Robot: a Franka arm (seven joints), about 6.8 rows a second.
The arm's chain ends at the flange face. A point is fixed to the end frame.
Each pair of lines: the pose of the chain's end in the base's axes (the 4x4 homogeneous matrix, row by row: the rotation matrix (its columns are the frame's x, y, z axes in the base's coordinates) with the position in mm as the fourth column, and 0 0 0 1 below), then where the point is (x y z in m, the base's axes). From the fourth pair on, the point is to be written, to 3 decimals.
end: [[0.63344, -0.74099, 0.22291, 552.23], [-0.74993, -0.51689, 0.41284, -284.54], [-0.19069, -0.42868, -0.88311, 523.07], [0, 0, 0, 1]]
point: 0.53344 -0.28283 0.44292
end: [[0.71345, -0.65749, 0.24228, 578.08], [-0.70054, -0.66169, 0.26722, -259.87], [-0.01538, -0.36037, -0.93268, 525.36], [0, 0, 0, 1]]
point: 0.56472 -0.27472 0.44548
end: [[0.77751, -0.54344, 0.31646, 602.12], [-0.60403, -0.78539, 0.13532, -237.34], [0.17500, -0.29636, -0.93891, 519.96], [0, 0, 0, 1]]
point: 0.59929 -0.26673 0.44309
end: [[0.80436, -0.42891, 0.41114, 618.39], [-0.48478, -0.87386, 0.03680, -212.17], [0.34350, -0.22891, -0.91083, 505.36], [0, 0, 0, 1]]
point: 0.627 -0.252 0.434
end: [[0.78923, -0.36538, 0.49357, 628.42], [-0.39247, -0.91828, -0.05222, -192.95], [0.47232, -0.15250, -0.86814, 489.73], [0, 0, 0, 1]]
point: 0.646 -0.241 0.425
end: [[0.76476, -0.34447, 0.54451, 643.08], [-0.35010, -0.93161, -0.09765, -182.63], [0.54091, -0.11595, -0.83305, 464.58], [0, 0, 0, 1]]
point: 0.665 -0.234 0.404
